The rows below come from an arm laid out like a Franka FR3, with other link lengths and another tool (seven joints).
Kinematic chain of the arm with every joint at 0, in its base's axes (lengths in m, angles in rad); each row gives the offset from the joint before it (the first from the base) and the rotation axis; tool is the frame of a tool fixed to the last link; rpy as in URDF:
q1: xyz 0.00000 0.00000 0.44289 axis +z
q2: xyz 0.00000 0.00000 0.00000 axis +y
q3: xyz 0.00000 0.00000 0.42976 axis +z
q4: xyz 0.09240 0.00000 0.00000 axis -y
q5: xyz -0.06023 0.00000 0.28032 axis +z
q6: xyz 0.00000 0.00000 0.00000 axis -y
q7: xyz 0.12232 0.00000 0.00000 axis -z
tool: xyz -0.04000 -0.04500 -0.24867 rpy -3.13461 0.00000 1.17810
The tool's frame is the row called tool.
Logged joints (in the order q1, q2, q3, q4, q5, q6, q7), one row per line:
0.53 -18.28 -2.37 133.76 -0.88 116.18 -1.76
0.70 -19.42 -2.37 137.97 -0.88 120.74 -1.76
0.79 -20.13 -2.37 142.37 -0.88 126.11 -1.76
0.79 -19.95 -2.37 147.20 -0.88 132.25 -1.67
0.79 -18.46 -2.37 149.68 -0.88 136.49 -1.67
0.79 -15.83 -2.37 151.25 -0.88 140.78 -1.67
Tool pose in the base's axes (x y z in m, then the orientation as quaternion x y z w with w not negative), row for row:
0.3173 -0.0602 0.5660 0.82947 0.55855 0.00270 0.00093
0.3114 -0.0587 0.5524 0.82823 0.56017 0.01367 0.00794
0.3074 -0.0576 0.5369 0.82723 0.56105 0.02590 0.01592
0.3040 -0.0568 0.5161 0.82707 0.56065 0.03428 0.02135
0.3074 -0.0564 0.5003 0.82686 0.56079 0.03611 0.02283
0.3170 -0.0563 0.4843 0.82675 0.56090 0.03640 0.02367
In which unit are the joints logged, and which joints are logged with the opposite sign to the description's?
The joints are logged in degrees. Opposite sign: q4.
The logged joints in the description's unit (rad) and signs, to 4 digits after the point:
0.0093 -0.3190 -0.0414 -2.3346 -0.0154 2.0277 -0.0307
0.0122 -0.3389 -0.0414 -2.4080 -0.0154 2.1073 -0.0307
0.0138 -0.3513 -0.0414 -2.4848 -0.0154 2.2010 -0.0307
0.0138 -0.3482 -0.0414 -2.5691 -0.0154 2.3082 -0.0291
0.0138 -0.3222 -0.0414 -2.6124 -0.0154 2.3822 -0.0291
0.0138 -0.2763 -0.0414 -2.6398 -0.0154 2.4571 -0.0291

